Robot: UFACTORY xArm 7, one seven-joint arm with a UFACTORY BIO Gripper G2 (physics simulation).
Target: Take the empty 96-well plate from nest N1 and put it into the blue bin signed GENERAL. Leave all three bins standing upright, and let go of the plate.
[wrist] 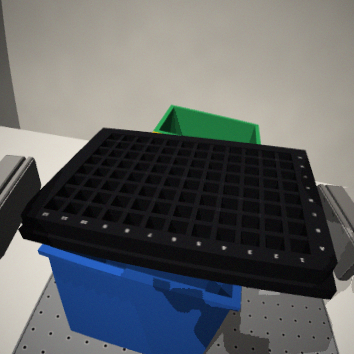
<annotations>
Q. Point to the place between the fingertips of the gripper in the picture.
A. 179, 183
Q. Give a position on a green bin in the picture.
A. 178, 120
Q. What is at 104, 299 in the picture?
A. A blue bin.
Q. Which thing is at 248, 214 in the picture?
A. A black 96-well plate.
</annotations>
